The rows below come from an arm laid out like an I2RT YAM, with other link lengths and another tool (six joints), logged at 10 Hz.
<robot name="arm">
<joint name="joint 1" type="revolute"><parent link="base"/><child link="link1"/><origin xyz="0 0 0.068" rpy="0 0 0"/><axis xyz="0 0 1"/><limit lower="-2.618" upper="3.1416"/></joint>
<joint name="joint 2" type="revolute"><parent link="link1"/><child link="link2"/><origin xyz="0.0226 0.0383 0.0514" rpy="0 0 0"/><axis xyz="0 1 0"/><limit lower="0" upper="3.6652"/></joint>
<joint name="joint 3" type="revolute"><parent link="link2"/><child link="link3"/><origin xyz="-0.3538 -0.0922 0" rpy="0 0 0"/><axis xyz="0 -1 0"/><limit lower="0" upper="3.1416"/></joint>
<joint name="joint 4" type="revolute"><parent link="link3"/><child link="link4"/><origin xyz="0.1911 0.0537 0.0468" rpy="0 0 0"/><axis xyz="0 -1 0"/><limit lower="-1.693" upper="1.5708"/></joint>
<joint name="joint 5" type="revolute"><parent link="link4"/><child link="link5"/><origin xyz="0.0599 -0.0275 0.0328" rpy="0 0 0"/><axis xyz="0 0 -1"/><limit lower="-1.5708" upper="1.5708"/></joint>
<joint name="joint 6" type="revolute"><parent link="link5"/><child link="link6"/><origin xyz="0.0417 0 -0.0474" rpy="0 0 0"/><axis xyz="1 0 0"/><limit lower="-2.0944" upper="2.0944"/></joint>
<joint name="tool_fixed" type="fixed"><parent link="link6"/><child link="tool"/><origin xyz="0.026 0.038 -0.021" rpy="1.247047 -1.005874 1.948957"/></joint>
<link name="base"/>
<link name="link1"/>
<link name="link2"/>
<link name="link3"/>
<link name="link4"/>
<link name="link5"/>
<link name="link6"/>
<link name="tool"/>
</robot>
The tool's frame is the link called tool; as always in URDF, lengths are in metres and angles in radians.
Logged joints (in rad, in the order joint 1, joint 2, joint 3, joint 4, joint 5, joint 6), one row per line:
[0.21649, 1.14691, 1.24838, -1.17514, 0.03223, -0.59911]
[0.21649, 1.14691, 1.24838, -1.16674, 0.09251, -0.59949]
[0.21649, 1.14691, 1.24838, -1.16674, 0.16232, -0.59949]
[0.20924, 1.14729, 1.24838, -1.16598, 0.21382, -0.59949]
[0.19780, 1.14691, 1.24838, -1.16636, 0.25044, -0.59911]
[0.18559, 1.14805, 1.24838, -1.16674, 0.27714, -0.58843]
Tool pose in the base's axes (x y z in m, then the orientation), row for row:
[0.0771, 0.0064, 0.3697, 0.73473, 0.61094, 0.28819, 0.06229]
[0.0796, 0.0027, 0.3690, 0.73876, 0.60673, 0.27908, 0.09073]
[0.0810, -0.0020, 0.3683, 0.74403, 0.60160, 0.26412, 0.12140]
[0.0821, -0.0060, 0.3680, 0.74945, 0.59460, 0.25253, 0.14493]
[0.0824, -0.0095, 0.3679, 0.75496, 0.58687, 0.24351, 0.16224]
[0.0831, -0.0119, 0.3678, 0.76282, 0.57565, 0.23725, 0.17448]
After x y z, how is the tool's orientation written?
As a quaternion, x y z w.
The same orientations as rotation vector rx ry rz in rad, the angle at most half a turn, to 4 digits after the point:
[2.2209, 1.8467, 0.8711]
[2.1957, 1.8033, 0.8295]
[2.1724, 1.7565, 0.7712]
[2.1593, 1.7131, 0.7276]
[2.1543, 1.6746, 0.6949]
[2.1621, 1.6316, 0.6724]

